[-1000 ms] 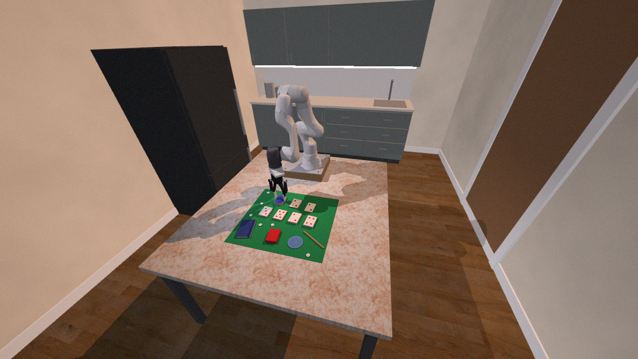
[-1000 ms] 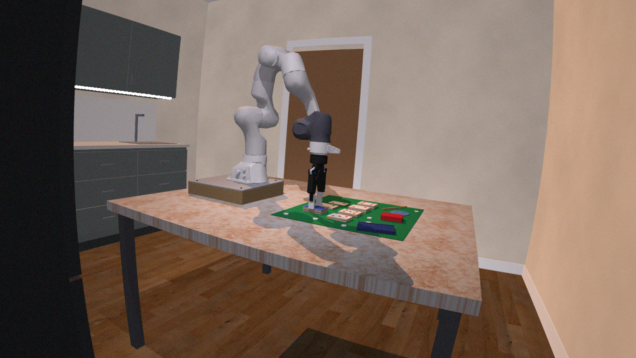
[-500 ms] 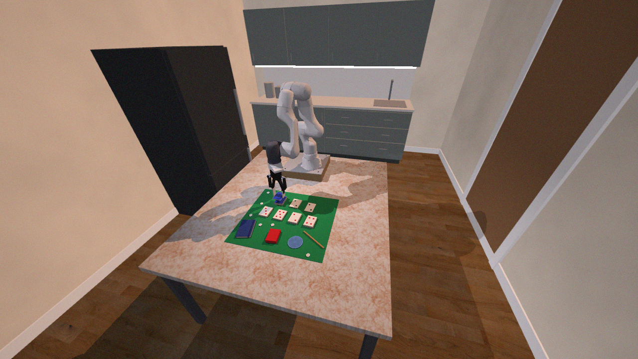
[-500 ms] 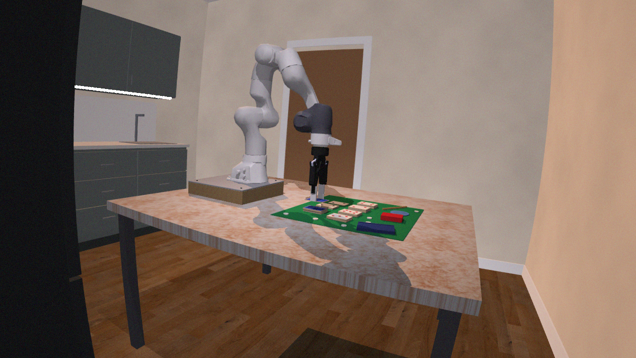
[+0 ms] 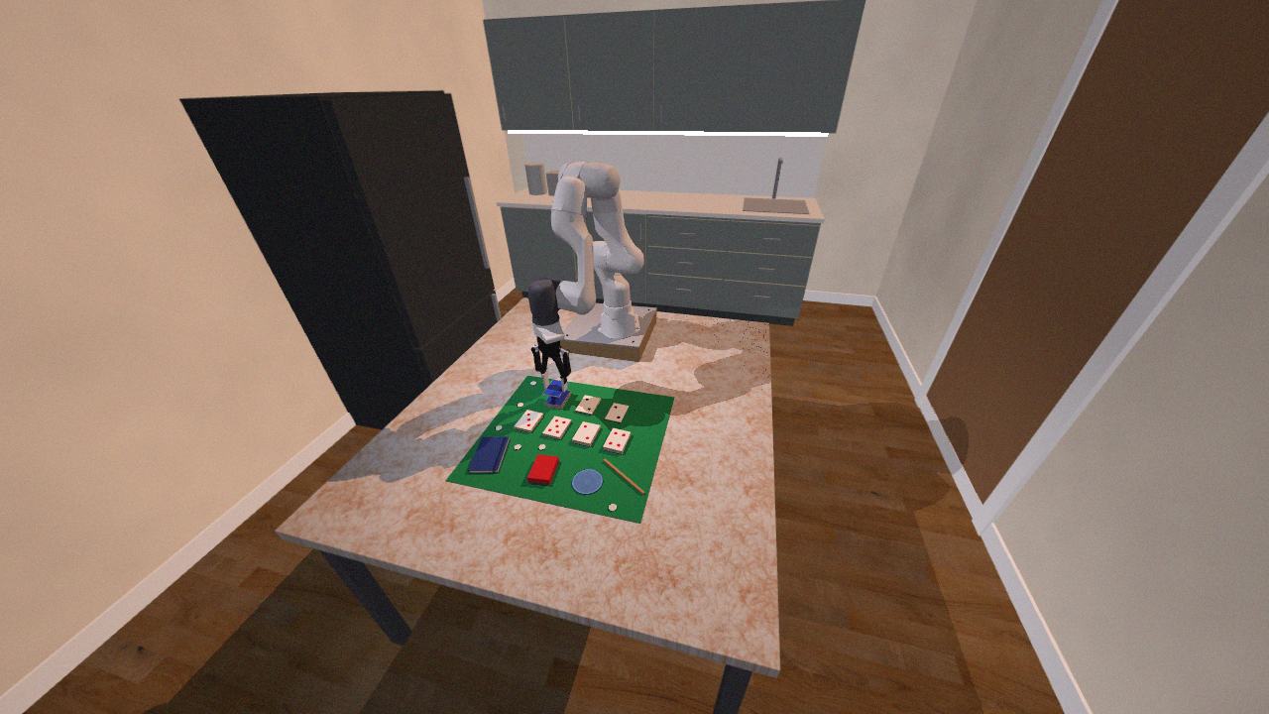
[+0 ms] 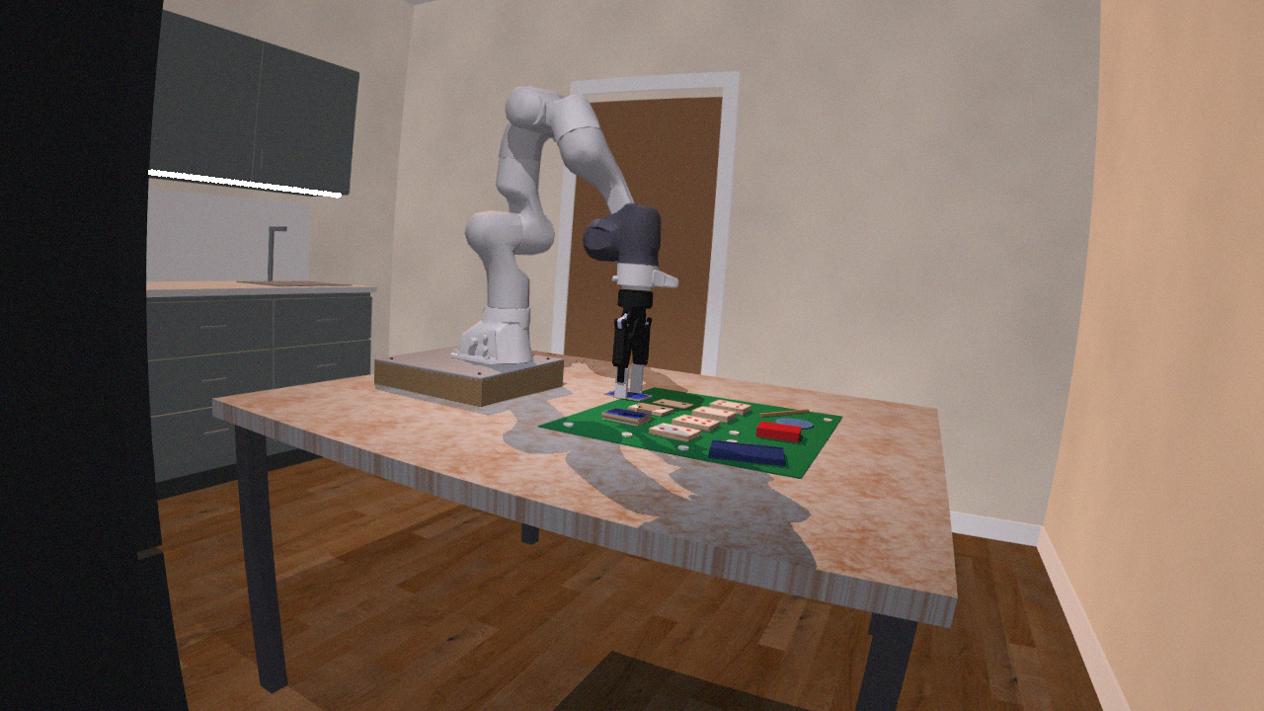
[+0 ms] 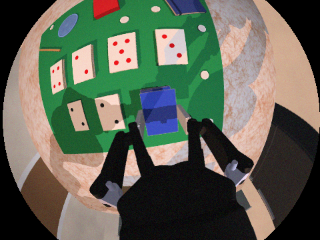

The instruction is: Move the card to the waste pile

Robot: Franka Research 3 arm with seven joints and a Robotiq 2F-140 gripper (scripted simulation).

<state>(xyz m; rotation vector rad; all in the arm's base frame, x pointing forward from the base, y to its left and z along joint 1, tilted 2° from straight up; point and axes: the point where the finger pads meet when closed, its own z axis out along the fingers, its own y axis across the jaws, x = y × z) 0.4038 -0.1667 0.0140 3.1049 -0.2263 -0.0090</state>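
Right now the black-pip card is 230 mm to the left of my hand, 80 mm below it and 40 mm ahead of it. From my hand the other things lie so: green mat 170 mm ahead, 100 mm to the left, 100 mm below; then dark blue box 290 mm ahead, 140 mm to the right, 80 mm below; then red box 330 mm ahead, 80 mm below, 50 mm to the left.
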